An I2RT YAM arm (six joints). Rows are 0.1 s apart.
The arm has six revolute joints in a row. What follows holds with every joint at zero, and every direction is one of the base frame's. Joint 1 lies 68.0 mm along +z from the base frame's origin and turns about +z. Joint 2 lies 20.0 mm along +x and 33.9 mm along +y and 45.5 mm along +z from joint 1 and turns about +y. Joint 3 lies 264.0 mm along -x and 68.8 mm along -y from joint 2 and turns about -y. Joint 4 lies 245.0 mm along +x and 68.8 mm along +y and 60.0 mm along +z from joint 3 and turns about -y. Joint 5 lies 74.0 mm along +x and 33.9 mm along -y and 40.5 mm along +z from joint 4 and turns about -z. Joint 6 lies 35.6 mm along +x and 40.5 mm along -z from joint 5 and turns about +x. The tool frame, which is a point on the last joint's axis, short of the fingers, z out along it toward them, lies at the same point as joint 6; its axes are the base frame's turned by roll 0.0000, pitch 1.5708 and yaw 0.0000 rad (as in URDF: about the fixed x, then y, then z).
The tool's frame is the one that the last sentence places.
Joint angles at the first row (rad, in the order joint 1, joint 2, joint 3, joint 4, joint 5, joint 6):
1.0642, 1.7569, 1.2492, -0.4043, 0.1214, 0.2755
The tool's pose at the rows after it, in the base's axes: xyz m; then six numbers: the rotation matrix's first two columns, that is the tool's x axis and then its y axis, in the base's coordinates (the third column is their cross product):
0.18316 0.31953 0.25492 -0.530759 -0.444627 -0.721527 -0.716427 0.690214 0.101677
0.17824 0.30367 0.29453 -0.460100 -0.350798 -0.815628 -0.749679 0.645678 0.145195
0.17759 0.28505 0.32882 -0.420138 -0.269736 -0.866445 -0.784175 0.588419 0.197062
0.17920 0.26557 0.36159 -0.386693 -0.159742 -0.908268 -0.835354 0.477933 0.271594
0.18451 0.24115 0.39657 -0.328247 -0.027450 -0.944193 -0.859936 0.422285 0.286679
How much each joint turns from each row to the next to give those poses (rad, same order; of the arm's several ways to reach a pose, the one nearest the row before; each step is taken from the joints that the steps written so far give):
-0.0026, -0.1060, -0.0231, 0.0682, -0.0041, -0.0245
-0.0142, -0.1174, -0.0173, 0.0645, -0.0442, -0.0253
-0.0356, -0.0909, 0.0086, 0.0202, -0.0902, -0.0109
-0.0543, -0.0773, 0.0066, 0.0634, -0.1615, 0.0151
-0.0715, -0.0670, 0.0218, 0.0712, -0.0952, 0.0187

